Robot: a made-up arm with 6 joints.
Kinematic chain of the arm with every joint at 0, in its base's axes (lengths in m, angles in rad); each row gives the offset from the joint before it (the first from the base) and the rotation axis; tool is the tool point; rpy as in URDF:
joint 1: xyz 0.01 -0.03 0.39 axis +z
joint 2: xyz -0.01 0 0 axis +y
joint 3: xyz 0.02 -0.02 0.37 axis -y
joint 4: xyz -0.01 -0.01 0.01 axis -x
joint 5: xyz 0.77 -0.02 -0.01 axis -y
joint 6: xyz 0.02 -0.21 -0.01 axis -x
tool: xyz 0.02 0.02 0 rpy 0 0 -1.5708
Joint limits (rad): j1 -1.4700..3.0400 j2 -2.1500..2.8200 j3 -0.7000..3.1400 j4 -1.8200..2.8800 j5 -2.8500..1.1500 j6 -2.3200..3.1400
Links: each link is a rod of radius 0.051 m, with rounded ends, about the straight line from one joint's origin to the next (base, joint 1, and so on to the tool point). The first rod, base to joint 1, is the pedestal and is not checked.
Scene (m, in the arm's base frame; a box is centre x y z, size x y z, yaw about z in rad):
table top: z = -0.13
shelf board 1: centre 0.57 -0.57 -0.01 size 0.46 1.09 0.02 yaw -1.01
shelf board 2: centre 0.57 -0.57 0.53 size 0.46 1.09 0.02 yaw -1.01
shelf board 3: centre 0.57 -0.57 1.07 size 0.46 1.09 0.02 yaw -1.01
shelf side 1: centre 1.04 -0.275 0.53 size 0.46 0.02 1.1 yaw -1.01
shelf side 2: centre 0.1 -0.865 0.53 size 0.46 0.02 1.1 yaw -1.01
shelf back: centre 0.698 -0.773 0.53 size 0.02 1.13 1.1 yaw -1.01
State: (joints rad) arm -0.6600 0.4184 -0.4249 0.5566 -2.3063 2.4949
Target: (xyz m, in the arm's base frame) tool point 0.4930 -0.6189 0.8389
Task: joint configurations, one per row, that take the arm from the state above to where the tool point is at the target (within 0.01 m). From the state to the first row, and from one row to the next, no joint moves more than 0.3 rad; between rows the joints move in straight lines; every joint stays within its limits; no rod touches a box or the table.
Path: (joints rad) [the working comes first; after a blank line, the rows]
Joints at the target: -0.5653 -0.0346 -0.1231 0.6614 -2.3308 2.4853
Straight joint move there: touches shelf board 2.

1: -0.3833 0.3173 -0.4937 0.5457 -2.3323 2.5609
2: -0.1066 0.2162 -0.5624 0.5349 -2.3583 2.6269
3: 0.1701 0.1150 -0.6312 0.5240 -2.3843 2.6930
4: 0.4467 0.0139 -0.7000 0.5131 -2.4103 2.7590
5: 0.3859 -0.1224 -0.7000 0.5338 -2.1521 2.8542
6: 0.3250 -0.2586 -0.7000 0.5546 -1.8939 2.9495
7: 0.2641 -0.3949 -0.7000 0.5753 -1.6357 3.0447
8: 0.2032 -0.5312 -0.7000 0.5960 -1.3775 3.1400
9: 0.0111 -0.4070 -0.5558 0.6123 -1.6158 2.9763
10: -0.1810 -0.2829 -0.4115 0.6287 -1.8542 2.8126
11: -0.3732 -0.1587 -0.2673 0.6450 -2.0925 2.6489
12: -0.5653 -0.0346 -0.1231 0.6614 -2.3308 2.4853

